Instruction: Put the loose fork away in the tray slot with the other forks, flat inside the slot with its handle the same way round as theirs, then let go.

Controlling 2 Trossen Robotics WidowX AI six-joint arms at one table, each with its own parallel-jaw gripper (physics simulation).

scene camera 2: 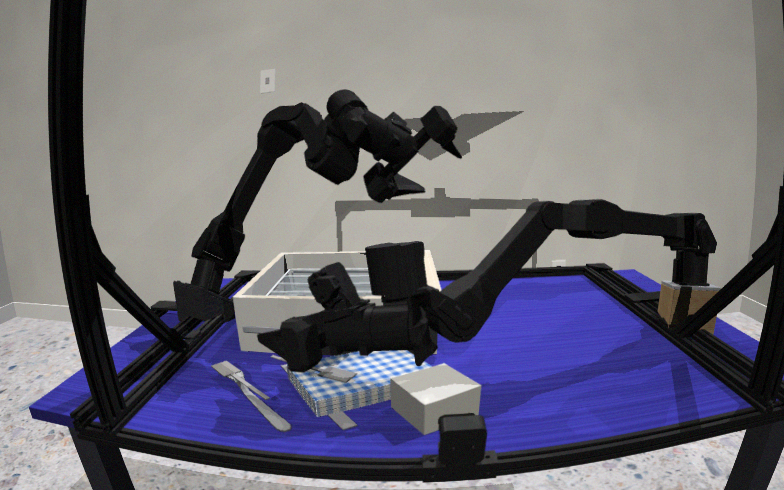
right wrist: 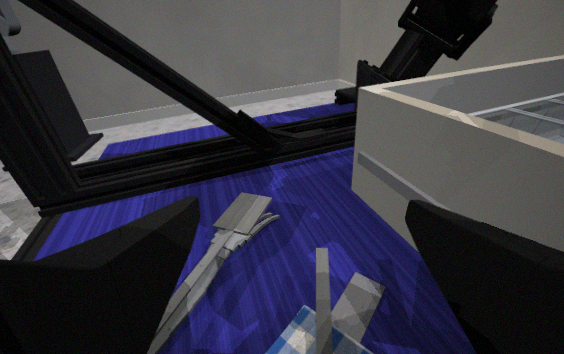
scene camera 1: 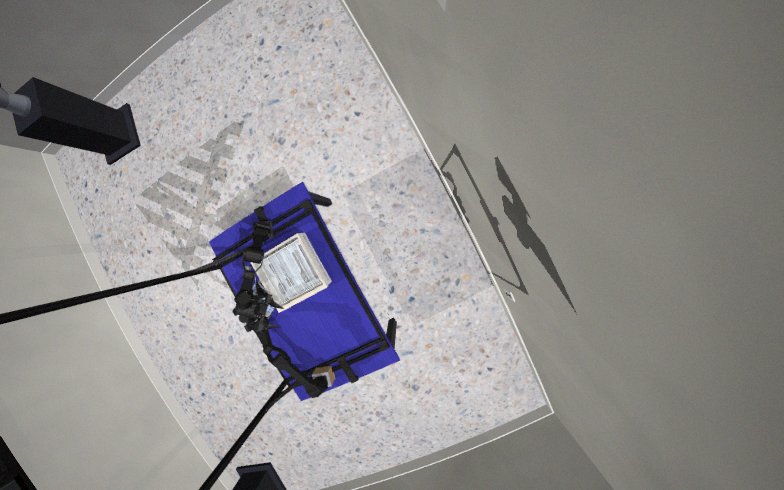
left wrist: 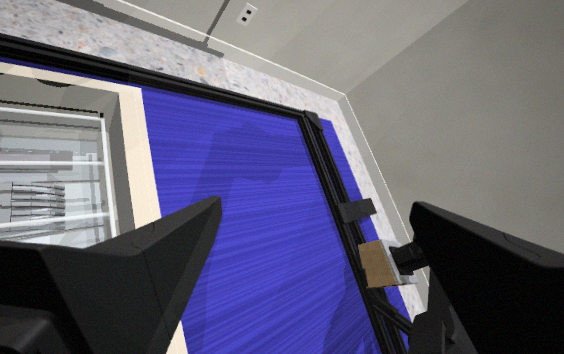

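Note:
Grey cutlery, including what looks like the loose fork (scene camera 2: 263,407) (right wrist: 237,241), lies on the blue table at lower left in scene camera 2. Curved tines show beside a flat-ended piece (scene camera 2: 227,368) (right wrist: 243,212); which parts belong together is unclear. The clear divided tray (scene camera 2: 323,269) (left wrist: 106,170) sits inside the pale box (scene camera 2: 271,317) (right wrist: 400,135). Several forks (left wrist: 37,202) lie side by side in one slot. My left gripper (scene camera 2: 442,173) (left wrist: 315,208) is open and empty, high above the table. My right gripper (scene camera 2: 339,349) (right wrist: 304,208) is open and empty, low over the cloth, with the cutlery beyond its fingers.
A blue-checked cloth stack (scene camera 2: 358,398) (right wrist: 300,340) stands in front of the pale box, with a utensil (scene camera 2: 338,374) on top and a flat end (scene camera 2: 342,419) sticking out in front. A white block (scene camera 2: 433,398) stands beside it. A cardboard box (scene camera 2: 670,306) (left wrist: 377,265) stands far right.

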